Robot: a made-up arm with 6 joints.
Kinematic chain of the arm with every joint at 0, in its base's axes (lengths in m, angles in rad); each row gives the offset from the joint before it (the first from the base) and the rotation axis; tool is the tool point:
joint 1: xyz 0 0 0.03 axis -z
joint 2: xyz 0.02 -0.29 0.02 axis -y
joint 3: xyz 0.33 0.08 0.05 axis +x
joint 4: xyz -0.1 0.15 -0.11 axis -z
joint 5: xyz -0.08 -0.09 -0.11 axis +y
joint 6: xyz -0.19 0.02 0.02 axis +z
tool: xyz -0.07 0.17 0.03
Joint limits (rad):
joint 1: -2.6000..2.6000
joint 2: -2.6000..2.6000
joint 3: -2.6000..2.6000
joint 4: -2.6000..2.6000
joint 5: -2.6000..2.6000
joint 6: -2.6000..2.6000
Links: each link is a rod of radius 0.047 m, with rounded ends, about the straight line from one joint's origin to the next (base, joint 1, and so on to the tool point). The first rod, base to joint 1, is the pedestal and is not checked.
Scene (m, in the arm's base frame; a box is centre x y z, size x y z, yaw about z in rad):
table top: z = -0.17
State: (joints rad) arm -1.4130 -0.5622 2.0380 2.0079 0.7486 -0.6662
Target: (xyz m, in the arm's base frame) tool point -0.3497 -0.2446 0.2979
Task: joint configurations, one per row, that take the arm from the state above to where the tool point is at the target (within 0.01 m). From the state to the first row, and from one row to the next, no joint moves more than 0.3 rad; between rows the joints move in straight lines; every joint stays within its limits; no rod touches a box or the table.
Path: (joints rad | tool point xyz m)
1: -1.3029 -0.2941 1.9467 1.8581 0.6565 -0.5765 | 0.3563 0.4092 0.2695
2: -1.1927 -0.0261 1.8553 1.7084 0.5644 -0.4869 | 0.3527 0.2896 0.4324
3: -1.0826 0.2420 1.7640 1.5586 0.4723 -0.3972 | 0.2873 0.1265 0.5559
4: -0.9724 0.5100 1.6727 1.4089 0.3802 -0.3075 | 0.1572 -0.0455 0.6113
5: -0.8623 0.7781 1.5813 1.2591 0.2880 -0.2178 | -0.0191 -0.1846 0.5819
6: -0.7521 1.0461 1.4900 1.1094 0.1959 -0.1282 | -0.2038 -0.2562 0.4700
7: -0.6420 1.3142 1.3987 0.9596 0.1038 -0.0385 | -0.3497 -0.2446 0.2979

